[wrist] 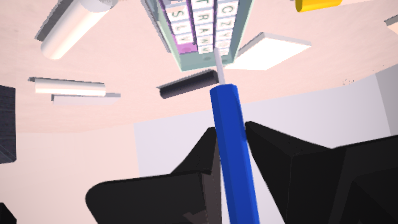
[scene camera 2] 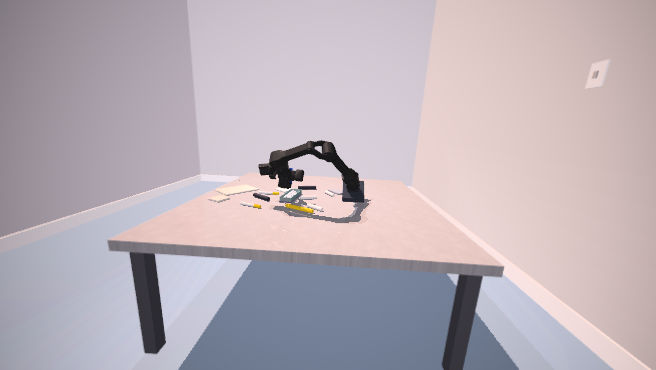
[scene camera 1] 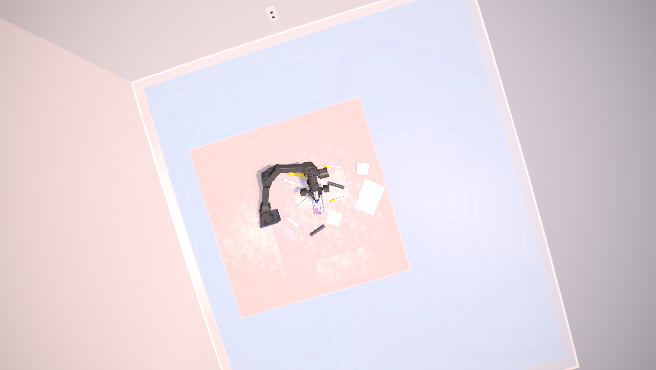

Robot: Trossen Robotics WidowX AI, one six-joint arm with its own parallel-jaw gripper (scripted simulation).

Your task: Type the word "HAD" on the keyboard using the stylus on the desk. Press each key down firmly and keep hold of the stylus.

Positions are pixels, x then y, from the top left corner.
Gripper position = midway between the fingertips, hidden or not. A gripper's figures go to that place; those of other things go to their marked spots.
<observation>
My gripper (wrist: 230, 131) is 12 cm from the lens. A dark marker (wrist: 210, 78) is 32 cm from the lens.
</observation>
